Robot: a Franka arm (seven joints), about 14 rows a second.
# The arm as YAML. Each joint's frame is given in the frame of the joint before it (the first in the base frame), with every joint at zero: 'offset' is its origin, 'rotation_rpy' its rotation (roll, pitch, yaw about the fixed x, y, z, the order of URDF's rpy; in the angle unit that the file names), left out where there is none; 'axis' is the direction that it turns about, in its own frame. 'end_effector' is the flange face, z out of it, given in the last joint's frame.
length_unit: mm
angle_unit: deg
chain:
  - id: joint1
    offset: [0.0, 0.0, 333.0]
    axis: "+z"
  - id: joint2
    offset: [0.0, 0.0, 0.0]
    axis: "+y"
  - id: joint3
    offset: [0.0, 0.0, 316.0]
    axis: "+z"
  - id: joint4
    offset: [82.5, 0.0, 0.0]
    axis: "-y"
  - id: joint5
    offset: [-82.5, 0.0, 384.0]
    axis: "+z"
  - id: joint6
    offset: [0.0, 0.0, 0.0]
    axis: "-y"
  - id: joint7
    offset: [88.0, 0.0, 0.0]
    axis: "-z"
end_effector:
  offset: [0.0, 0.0, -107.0]
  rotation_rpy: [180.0, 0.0, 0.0]
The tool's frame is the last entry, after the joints.
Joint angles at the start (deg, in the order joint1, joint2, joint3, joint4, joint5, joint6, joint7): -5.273 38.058 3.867 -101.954 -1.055 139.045 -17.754
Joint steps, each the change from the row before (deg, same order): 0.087 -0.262 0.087 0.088 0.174 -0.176 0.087; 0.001 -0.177 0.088 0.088 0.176 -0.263 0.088; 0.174 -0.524 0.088 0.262 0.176 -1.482 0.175; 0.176 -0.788 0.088 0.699 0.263 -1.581 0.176; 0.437 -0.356 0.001 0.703 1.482 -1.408 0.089; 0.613 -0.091 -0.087 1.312 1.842 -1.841 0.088; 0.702 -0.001 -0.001 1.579 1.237 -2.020 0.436; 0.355 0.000 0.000 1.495 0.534 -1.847 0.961; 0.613 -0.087 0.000 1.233 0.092 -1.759 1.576; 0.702 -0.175 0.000 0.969 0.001 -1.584 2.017
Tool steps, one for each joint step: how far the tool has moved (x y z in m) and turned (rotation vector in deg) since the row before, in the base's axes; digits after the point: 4 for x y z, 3 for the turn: 0.0009 0.0018 0.0034 0.142 -0.174 -0.062; 0.0005 0.0009 0.0023 0.155 -0.002 -0.146; 0.0001 0.0029 0.0056 0.147 0.701 -0.021; 0.0030 0.0027 0.0117 0.173 0.102 -0.093; 0.0022 0.0052 0.0071 1.013 0.378 -0.687; 0.0041 0.0066 0.0078 1.291 0.484 -0.782; 0.0048 0.0086 0.0086 0.964 0.506 -0.476; 0.0044 0.0045 0.0084 0.443 0.459 -0.835; 0.0030 0.0074 0.0077 0.064 0.603 -0.876; 0.0018 0.0085 0.0071 -0.069 0.652 -1.169
